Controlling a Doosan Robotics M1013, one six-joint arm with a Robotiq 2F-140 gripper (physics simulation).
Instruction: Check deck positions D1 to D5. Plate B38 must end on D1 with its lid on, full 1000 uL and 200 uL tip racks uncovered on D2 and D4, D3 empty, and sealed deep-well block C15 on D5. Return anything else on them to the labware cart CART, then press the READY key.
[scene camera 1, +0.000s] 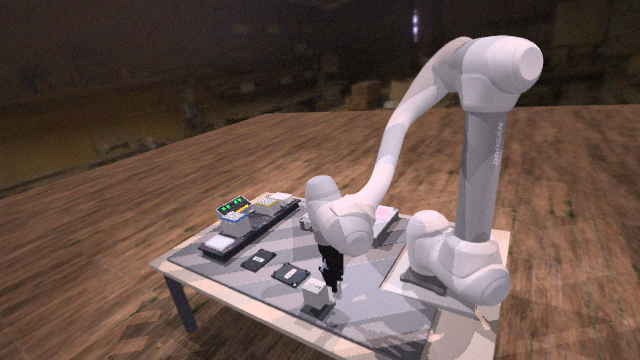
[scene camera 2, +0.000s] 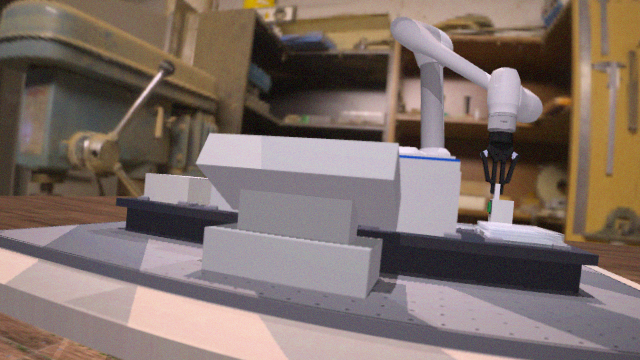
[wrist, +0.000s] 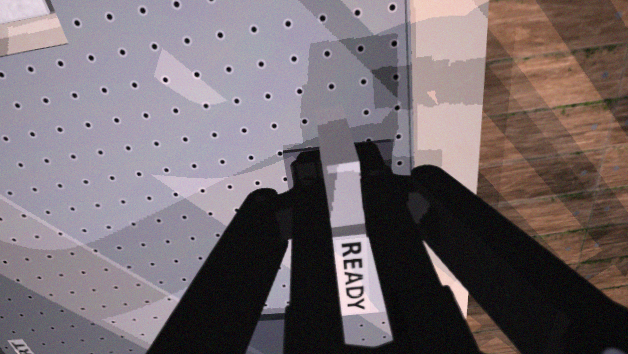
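Seen in the pictures: gripper, fingertip midpoint: (scene camera 1: 337, 297) (wrist: 332, 131); arm's base at its link origin: (scene camera 1: 430, 274).
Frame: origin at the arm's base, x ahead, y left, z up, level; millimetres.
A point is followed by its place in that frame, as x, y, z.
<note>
My gripper (scene camera 1: 334, 288) {165, 366, 77} (scene camera 2: 497, 192) (wrist: 332, 131) {165, 366, 77} is shut and empty, pointing straight down over the white READY key box (scene camera 1: 314, 295) {235, 411, 83} (scene camera 2: 502, 211) {295, 388, 63}. Its label shows between the fingers in the wrist view (wrist: 352, 274) {257, 382, 96}. The fingertips are level with the key's top; I cannot tell whether they touch it. On the dark deck rail (scene camera 1: 262, 226) {874, 168, 41}, from near to far, sit a flat lidded plate (scene camera 1: 218, 242) {922, 407, 58} (scene camera 2: 513, 228) {973, 394, 58}, a blue-rimmed tip rack (scene camera 1: 235, 223) {890, 307, 127} (scene camera 2: 428, 193) {1015, 293, 91}, an empty slot, a yellow-rimmed tip rack (scene camera 1: 267, 204) {951, 56, 106} and a pale block (scene camera 1: 282, 198) {972, -72, 84} (scene camera 2: 176, 188) {1074, -61, 65}.
A status panel (scene camera 1: 233, 205) {1120, 178, 115} (scene camera 2: 301, 170) {1169, 203, 101} with green lights stands behind the rail. Two dark flat pads (scene camera 1: 258, 259) {695, 337, 2} (scene camera 1: 290, 274) {480, 323, 3} lie left of the key. The cart (scene camera 1: 386, 226) {340, -229, -6} behind the arm holds a pinkish plate (scene camera 1: 384, 212) {354, -239, 69}. The table edge (wrist: 447, 129) {200, 474, -21} is close on the right.
</note>
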